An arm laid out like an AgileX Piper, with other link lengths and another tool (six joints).
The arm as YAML. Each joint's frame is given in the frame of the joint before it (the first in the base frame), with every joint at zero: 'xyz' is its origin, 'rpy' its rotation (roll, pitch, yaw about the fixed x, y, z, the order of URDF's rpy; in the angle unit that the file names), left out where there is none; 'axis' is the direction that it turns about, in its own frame. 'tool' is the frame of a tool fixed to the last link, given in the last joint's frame.
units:
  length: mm
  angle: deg
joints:
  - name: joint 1
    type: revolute
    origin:
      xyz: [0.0, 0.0, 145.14]
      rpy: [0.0, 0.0, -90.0]
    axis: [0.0, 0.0, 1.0]
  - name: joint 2
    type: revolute
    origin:
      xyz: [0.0, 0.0, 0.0]
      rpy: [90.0, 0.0, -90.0]
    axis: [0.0, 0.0, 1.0]
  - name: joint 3
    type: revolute
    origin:
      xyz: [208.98, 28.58, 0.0]
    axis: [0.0, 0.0, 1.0]
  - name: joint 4
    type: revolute
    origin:
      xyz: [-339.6, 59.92, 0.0]
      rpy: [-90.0, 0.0, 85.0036]
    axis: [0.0, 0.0, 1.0]
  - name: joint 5
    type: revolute
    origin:
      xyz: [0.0, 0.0, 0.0]
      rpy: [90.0, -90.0, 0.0]
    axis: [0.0, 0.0, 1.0]
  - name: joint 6
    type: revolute
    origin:
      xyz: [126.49, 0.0, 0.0]
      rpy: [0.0, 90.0, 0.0]
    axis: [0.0, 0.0, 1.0]
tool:
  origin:
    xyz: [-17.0, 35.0, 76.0]
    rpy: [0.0, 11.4, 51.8]
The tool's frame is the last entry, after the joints.
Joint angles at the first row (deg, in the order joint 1, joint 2, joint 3, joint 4, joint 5, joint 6):
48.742 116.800 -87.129 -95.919 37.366 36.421
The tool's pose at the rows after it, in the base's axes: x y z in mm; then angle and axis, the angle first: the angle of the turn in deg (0 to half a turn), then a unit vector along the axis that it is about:
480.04 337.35 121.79 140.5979 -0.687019 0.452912 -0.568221
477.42 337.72 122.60 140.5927 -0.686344 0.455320 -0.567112
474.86 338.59 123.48 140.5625 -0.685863 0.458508 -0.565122
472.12 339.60 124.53 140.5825 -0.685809 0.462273 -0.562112
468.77 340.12 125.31 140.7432 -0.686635 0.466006 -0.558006
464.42 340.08 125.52 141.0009 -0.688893 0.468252 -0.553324
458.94 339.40 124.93 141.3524 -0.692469 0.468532 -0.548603
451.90 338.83 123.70 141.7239 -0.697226 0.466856 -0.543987
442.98 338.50 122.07 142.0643 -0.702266 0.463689 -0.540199
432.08 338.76 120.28 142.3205 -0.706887 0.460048 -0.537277
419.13 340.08 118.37 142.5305 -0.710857 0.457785 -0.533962
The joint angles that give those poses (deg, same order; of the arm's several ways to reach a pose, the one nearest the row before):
49.020 116.387 -86.596 -95.670 37.808 36.349
49.309 115.965 -86.233 -95.263 38.114 36.341
49.611 115.616 -86.037 -94.645 38.371 36.221
49.922 115.244 -85.919 -93.703 38.586 35.841
50.233 114.710 -85.648 -92.453 38.754 35.175
50.563 113.912 -84.987 -91.183 38.833 34.392
50.936 112.846 -83.867 -90.044 38.863 33.604
51.456 111.560 -82.354 -89.069 38.913 32.888
52.211 110.056 -80.438 -88.392 39.138 32.449
53.267 108.406 -78.247 -87.976 39.643 32.381
54.676 106.747 -76.059 -87.401 40.490 32.499

